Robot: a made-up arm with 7 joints. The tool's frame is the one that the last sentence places.
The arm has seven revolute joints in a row. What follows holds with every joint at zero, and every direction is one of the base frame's. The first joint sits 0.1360 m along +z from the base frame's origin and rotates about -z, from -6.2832 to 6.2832 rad. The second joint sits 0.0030 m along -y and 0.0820 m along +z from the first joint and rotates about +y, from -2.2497 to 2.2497 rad. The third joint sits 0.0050 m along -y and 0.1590 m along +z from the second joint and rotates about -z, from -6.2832 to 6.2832 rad. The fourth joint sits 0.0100 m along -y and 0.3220 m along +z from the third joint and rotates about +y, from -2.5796 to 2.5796 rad. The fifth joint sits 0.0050 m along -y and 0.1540 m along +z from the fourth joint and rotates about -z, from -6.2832 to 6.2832 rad. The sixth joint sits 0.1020 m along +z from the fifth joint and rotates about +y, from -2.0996 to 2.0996 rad. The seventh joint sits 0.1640 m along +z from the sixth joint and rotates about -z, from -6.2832 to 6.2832 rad. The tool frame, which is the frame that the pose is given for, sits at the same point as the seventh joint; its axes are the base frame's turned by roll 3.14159, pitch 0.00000 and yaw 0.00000 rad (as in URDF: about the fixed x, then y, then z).
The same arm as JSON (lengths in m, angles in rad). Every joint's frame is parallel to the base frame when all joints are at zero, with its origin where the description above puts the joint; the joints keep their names.
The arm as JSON. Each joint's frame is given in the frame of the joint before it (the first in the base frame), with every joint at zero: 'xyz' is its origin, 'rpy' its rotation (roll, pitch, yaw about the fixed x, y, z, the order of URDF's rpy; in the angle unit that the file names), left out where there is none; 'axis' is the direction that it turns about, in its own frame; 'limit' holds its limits. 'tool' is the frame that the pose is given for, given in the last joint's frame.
{"units": {"length": "m", "angle": "rad"}, "joints": [{"name": "joint 1", "type": "revolute", "origin": {"xyz": [0.0, 0.0, 0.136]}, "axis": [0.0, 0.0, -1.0], "limit": {"lower": -6.2832, "upper": 6.2832}}, {"name": "joint 2", "type": "revolute", "origin": {"xyz": [0.0, -0.003, 0.082]}, "axis": [0.0, 1.0, 0.0], "limit": {"lower": -2.2497, "upper": 2.2497}}, {"name": "joint 3", "type": "revolute", "origin": {"xyz": [0.0, -0.005, 0.159]}, "axis": [0.0, 0.0, -1.0], "limit": {"lower": -6.2832, "upper": 6.2832}}, {"name": "joint 4", "type": "revolute", "origin": {"xyz": [0.0, -0.01, 0.322]}, "axis": [0.0, 1.0, 0.0], "limit": {"lower": -2.5796, "upper": 2.5796}}, {"name": "joint 5", "type": "revolute", "origin": {"xyz": [0.0, -0.005, 0.154]}, "axis": [0.0, 0.0, -1.0], "limit": {"lower": -6.2832, "upper": 6.2832}}, {"name": "joint 6", "type": "revolute", "origin": {"xyz": [0.0, 0.0, 0.102]}, "axis": [0.0, 1.0, 0.0], "limit": {"lower": -2.0996, "upper": 2.0996}}, {"name": "joint 7", "type": "revolute", "origin": {"xyz": [0.0, 0.0, 0.164]}, "axis": [0.0, 0.0, -1.0], "limit": {"lower": -6.2832, "upper": 6.2832}}], "tool": {"origin": {"xyz": [0.0, 0.0, 0.0], "rpy": [3.1416, 0.0, 0.0]}}}
